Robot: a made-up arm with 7 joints. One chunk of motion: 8 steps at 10 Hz.
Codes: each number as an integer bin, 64 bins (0 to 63) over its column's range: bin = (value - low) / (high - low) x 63, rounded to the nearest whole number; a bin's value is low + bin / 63 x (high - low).
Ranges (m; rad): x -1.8..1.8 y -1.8..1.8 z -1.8..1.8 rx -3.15..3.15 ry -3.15..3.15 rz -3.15..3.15
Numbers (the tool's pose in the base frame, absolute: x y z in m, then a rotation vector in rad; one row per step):
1: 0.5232 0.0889 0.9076 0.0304 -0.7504 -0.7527
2: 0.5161 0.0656 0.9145 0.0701 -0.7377 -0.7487
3: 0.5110 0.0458 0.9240 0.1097 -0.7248 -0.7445
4: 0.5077 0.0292 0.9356 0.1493 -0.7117 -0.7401
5: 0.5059 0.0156 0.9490 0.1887 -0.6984 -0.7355
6: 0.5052 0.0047 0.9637 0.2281 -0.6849 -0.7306
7: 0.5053 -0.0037 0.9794 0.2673 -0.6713 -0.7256
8: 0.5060 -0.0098 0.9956 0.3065 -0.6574 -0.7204
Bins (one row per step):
1: 41 33 47 32 24 24
2: 41 33 48 32 24 24
3: 40 32 48 33 24 24
4: 40 32 48 33 24 24
5: 40 32 48 33 25 24
6: 40 32 48 34 25 24
7: 40 31 49 34 25 24
8: 40 31 49 35 25 24

